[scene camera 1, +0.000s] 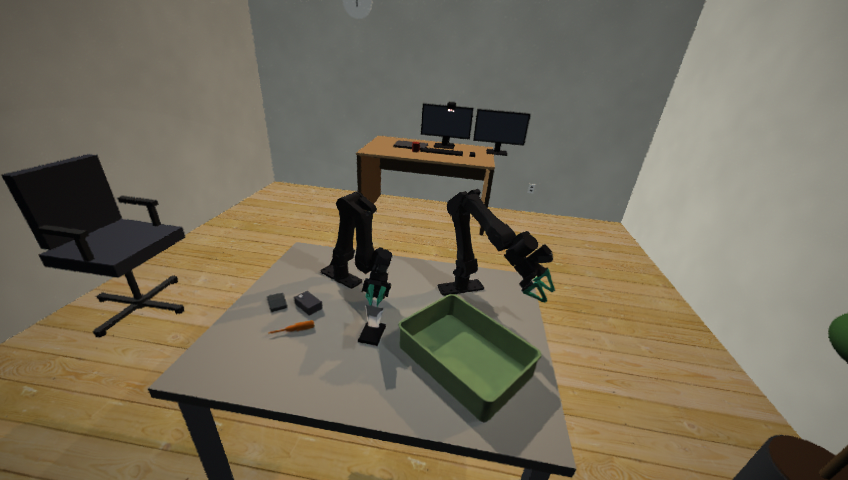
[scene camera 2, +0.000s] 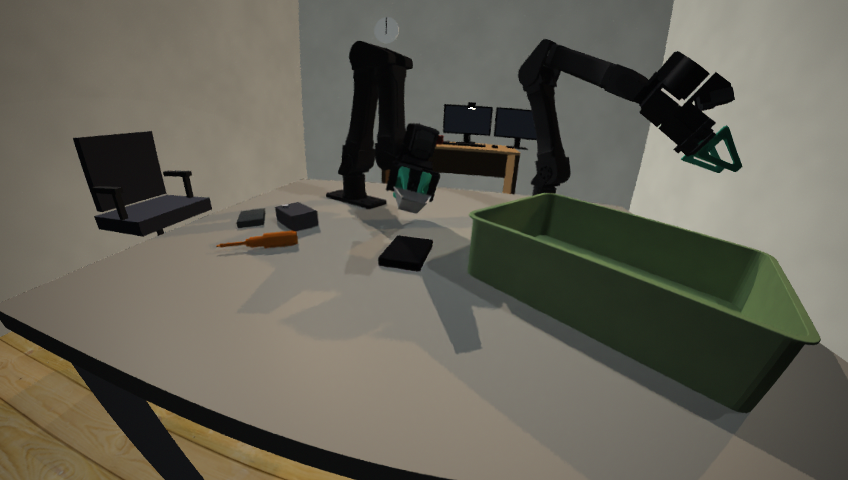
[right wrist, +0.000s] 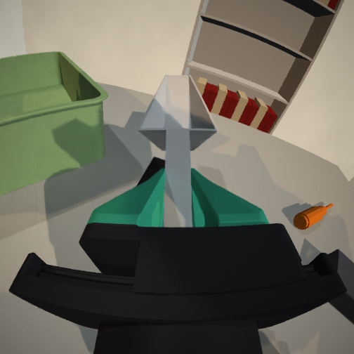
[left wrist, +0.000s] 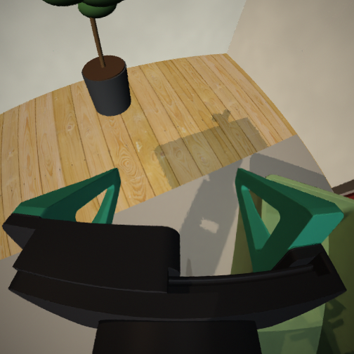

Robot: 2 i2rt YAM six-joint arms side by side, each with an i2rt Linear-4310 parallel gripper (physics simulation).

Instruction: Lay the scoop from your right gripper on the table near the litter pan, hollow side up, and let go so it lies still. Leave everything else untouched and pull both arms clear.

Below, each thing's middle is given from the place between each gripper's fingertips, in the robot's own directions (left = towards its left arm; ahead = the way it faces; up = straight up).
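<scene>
From my left hand: green litter pan (scene camera 2: 721, 318) 280 mm to the right, 130 mm ahead, 150 mm below; grey scoop (right wrist: 177, 120) 600 mm to the right, 50 mm ahead, 100 mm below; dark box (scene camera 2: 295, 216) 880 mm to the right, 60 mm behind, 180 mm below; orange screwdriver (scene camera 2: 278, 239) 890 mm to the right, 70 mm ahead, 190 mm below.
From my right hand: grey scoop 10 mm to the left, 50 mm ahead, 10 mm above; green litter pan 330 mm to the left, 120 mm ahead, 40 mm below; dark box 270 mm to the right, 70 mm behind, 70 mm below; orange screwdriver 280 mm to the right, 70 mm ahead, 70 mm below.
</scene>
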